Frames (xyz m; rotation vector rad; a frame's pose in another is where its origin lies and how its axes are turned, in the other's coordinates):
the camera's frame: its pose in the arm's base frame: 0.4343 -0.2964 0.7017 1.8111 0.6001 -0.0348
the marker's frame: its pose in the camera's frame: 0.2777 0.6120 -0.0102 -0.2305 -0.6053 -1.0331
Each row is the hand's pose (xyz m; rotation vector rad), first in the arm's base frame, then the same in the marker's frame.
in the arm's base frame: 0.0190 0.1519 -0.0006 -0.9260 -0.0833 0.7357
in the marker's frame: 0.8517 -0.9929 -0.8159 -2.2191 -1.2528 1.3045
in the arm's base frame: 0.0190 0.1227 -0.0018 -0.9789 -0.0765 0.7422
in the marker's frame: 0.8595 -0.9970 -0.7880 -2.2725 -1.2737 1.2694
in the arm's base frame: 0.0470 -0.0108 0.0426 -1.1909 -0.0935 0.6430
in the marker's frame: 0.8524 -0.9814 -0.6456 -2.3758 -1.4720 1.0454
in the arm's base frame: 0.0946 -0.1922 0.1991 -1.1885 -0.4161 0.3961
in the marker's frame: 0.7523 -0.9371 -0.4273 -2.0339 -1.9209 1.0489
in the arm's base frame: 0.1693 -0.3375 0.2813 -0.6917 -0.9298 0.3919
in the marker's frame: 0.7197 -0.8719 -0.2595 -1.2816 -2.0620 1.6863
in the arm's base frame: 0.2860 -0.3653 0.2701 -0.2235 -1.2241 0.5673
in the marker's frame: 0.7568 -0.7629 -0.2241 -0.7360 -1.8477 2.2446
